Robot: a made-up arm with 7 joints.
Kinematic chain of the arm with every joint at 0, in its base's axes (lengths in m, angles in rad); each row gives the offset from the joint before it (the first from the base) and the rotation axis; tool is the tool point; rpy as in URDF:
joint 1: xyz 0 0 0.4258 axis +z
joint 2: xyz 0 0 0 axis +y
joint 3: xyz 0 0 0.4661 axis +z
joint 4: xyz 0.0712 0 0 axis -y
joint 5: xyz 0.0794 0 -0.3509 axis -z
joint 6: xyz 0 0 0 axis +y
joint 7: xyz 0.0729 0 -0.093 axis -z
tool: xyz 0 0 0 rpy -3.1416 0 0
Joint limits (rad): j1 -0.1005..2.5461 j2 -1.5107..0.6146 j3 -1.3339..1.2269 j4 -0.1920..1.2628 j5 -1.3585..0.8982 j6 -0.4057..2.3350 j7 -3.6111..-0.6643
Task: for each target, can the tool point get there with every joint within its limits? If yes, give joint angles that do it. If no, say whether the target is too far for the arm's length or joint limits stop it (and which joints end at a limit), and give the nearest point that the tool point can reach.
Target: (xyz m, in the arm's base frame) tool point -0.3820 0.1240 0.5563
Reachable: yes | joints 1.9259 0.2284 0.8300 0.8292 0.5957 1.6541 -1.8051
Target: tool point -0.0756 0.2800 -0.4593
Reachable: no: joint limits stop it (at a limit: joint 2) | nearest point -0.0815 0.3017 0.2878 | short by 0.747 m
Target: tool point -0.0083 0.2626 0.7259
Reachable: yes | joints 0.4804 -0.5869 0.9839 0.7482 -0.8815 1.9090 -1.5162
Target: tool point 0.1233 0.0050 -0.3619
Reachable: no: joint limits stop it (at a limit: joint 2) | nearest point 0.2418 0.0098 0.2952 | short by 0.668 m
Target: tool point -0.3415 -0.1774 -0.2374
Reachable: no: joint limits stop it (at a limit: joint 1, joint 2) | nearest point -0.3102 0.0008 0.3176 | short by 0.584 m
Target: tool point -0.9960 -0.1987 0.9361
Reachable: no: too far | nearest point -0.6395 -0.1276 0.7535 | short by 0.407 m
